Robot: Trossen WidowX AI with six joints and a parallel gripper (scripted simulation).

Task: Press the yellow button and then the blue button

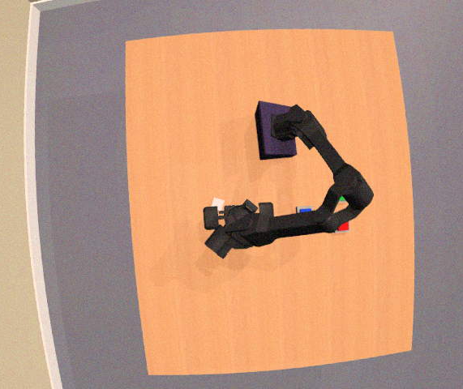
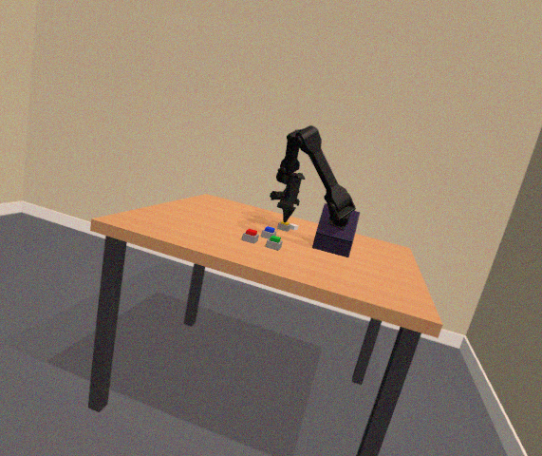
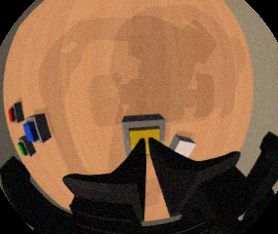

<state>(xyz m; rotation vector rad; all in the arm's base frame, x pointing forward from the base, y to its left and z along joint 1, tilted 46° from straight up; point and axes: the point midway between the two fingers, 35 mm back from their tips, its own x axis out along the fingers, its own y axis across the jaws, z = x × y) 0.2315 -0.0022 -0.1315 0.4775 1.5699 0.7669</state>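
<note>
Now: the yellow button 1 cm below my gripper tip. Also, from my gripper tip: green button 31 cm to the left, 7 cm behind; then small white block 6 cm to the right, 3 cm behind, 2 cm below; then blue button 20 cm to the left, 1 cm behind.
</note>
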